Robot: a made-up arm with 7 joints. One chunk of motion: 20 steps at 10 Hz.
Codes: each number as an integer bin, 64 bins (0 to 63) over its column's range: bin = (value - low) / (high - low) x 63, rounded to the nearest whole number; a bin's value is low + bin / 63 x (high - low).
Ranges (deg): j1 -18..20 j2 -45..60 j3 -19..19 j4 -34..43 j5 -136..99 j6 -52..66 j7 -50..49
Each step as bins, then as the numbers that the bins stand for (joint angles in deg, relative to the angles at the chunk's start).
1 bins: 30 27 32 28 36 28 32
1 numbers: 0.10 0.00 0.30 0.22 -1.71 0.44 0.29
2 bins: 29 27 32 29 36 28 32
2 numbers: -0.51 0.00 0.30 1.44 -1.71 0.44 0.29
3 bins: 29 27 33 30 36 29 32
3 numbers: -0.51 0.00 0.90 2.67 -1.71 2.32 0.29
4 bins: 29 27 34 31 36 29 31
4 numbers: -0.51 0.00 1.51 3.89 -1.71 2.32 -1.29
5 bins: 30 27 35 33 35 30 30
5 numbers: 0.10 0.00 2.11 6.33 -5.44 4.19 -2.86
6 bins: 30 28 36 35 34 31 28
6 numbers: 0.10 1.67 2.71 8.78 -9.17 6.06 -6.00
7 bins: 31 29 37 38 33 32 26
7 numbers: 0.70 3.33 3.32 12.44 -12.90 7.94 -9.14
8 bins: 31 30 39 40 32 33 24
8 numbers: 0.70 5.00 4.52 14.89 -16.63 9.81 -12.29
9 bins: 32 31 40 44 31 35 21
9 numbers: 1.30 6.67 5.13 19.78 -20.37 13.56 -17.00
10 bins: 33 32 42 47 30 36 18
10 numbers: 1.90 8.33 6.33 23.44 -24.10 15.43 -21.71
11 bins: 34 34 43 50 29 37 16
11 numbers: 2.51 11.67 6.94 27.11 -27.83 17.30 -24.86
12 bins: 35 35 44 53 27 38 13
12 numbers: 3.11 13.33 7.54 30.78 -35.29 19.17 -29.57
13 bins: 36 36 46 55 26 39 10
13 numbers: 3.71 15.00 8.75 33.22 -39.02 21.05 -34.29
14 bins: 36 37 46 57 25 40 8
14 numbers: 3.71 16.67 8.75 35.67 -42.75 22.92 -37.43
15 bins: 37 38 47 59 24 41 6
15 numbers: 4.32 18.33 9.35 38.11 -46.48 24.79 -40.57
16 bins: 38 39 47 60 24 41 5
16 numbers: 4.92 20.00 9.35 39.33 -46.48 24.79 -42.14
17 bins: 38 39 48 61 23 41 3
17 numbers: 4.92 20.00 9.95 40.56 -50.21 24.79 -45.29
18 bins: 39 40 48 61 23 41 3
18 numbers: 5.52 21.67 9.95 40.56 -50.21 24.79 -45.29
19 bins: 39 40 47 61 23 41 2
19 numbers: 5.52 21.67 9.35 40.56 -50.21 24.79 -46.86
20 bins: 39 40 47 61 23 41 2
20 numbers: 5.52 21.67 9.35 40.56 -50.21 24.79 -46.86
